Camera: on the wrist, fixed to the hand. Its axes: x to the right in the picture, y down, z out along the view.
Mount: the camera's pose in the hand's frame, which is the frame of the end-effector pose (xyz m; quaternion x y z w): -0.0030 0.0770 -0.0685 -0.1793 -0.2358 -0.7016 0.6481
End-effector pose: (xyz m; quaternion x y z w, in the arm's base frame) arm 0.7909 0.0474 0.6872 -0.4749 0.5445 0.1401 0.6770
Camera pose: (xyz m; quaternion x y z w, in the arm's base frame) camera 0.6940 0.0331 0.6551 -0.7782 -0.1651 -0.1746 0.5803
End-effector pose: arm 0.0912 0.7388 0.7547 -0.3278 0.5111 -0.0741 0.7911
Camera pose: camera 0.0143 0.7694 0.6932 -0.7303 -0.0720 -0.4341 0.5225
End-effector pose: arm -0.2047 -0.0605 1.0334 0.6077 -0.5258 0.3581 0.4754
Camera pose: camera -0.2763 0.0062 1.0661 0.7619 -0.0907 -0.3390 0.5443
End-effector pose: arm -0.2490 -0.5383 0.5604 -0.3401 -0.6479 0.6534 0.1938
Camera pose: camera -0.1848 -0.4980 0.4905 0.3535 -0.8214 0.2515 0.3703
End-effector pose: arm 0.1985 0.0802 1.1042 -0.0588 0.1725 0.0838 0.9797
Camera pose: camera 0.1590 0.1453 1.0346 -0.3150 -0.1755 -0.5882 0.7238
